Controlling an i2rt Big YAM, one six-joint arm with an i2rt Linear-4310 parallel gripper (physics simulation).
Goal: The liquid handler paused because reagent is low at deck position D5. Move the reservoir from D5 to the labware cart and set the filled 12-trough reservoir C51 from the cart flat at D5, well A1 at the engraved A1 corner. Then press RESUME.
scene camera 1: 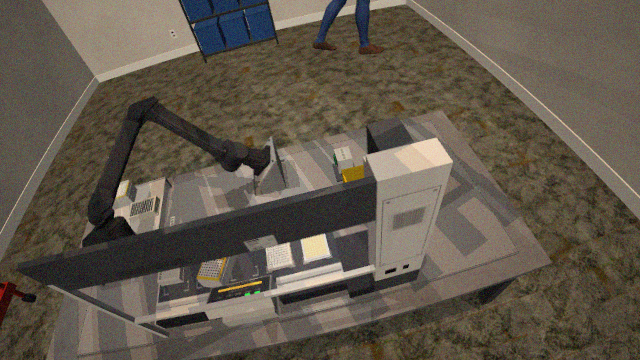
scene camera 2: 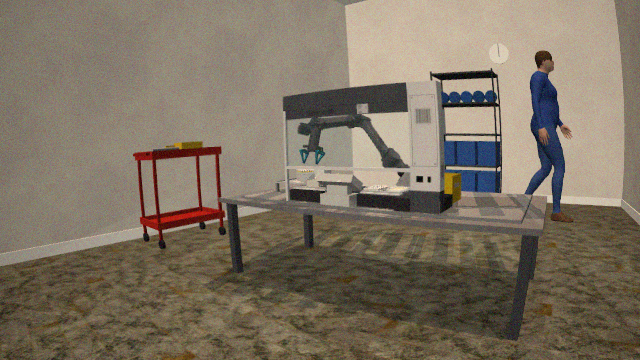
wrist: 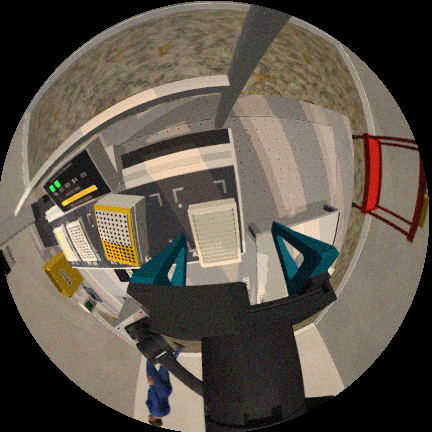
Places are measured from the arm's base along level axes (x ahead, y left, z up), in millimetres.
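Pixels of known places: gripper, fingertip midpoint: (scene camera 2: 310, 163) (wrist: 229, 231); arm's base, link origin: (scene camera 1: 263, 161) (scene camera 2: 407, 174) (wrist: 138, 326).
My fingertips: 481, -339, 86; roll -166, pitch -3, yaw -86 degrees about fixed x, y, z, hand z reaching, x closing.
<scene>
For each thing: its top centre in the pictures, then the offset to it from my fingertips, as dx, dy, dz. "spot": a spot on its surface instead.
- pale ribbed reservoir, top centre: (wrist: 217, 239) (scene camera 1: 169, 263) (scene camera 2: 319, 179) -63, +7, -90
- dark-striped trough piece, top centre: (wrist: 280, 302) (scene camera 1: 142, 206) -343, -199, -94
- yellow-edged box, top centre: (scene camera 1: 114, 190) -428, -350, -55
- handler's dark upper panel, surface spot: (scene camera 1: 300, 205) spot: +96, +561, +361
- grey post, surface spot: (wrist: 245, 55) spot: +151, -9, +48
My gripper (scene camera 2: 312, 161) (wrist: 229, 231) is open and empty, with teal fingers pointing down above the deck. A pale ribbed reservoir (wrist: 215, 232) (scene camera 1: 171, 276) sits at the right-end deck position, D5, and shows between and beyond the fingertips in the wrist view. The white labware cart (wrist: 326, 229) (scene camera 1: 159, 192) is right of the deck in the wrist view. A dark-striped trough piece (scene camera 1: 142, 206) lies on it; its label is unreadable, and my gripper hides that area in the wrist view. The control screen (wrist: 70, 175) (scene camera 1: 240, 290) shows green buttons and a yellow bar. The A1 corner is not readable.
A yellow-topped tip box (wrist: 116, 232) (scene camera 1: 211, 269) and two plates (wrist: 81, 240) (wrist: 64, 242) stand left of D5. Another yellow-edged box (scene camera 1: 124, 192) stands on the cart. The handler's dark upper panel (scene camera 1: 300, 205) and grey post (wrist: 245, 55) rise beside the deck. A red trolley (scene camera 2: 177, 151) stands apart.
</scene>
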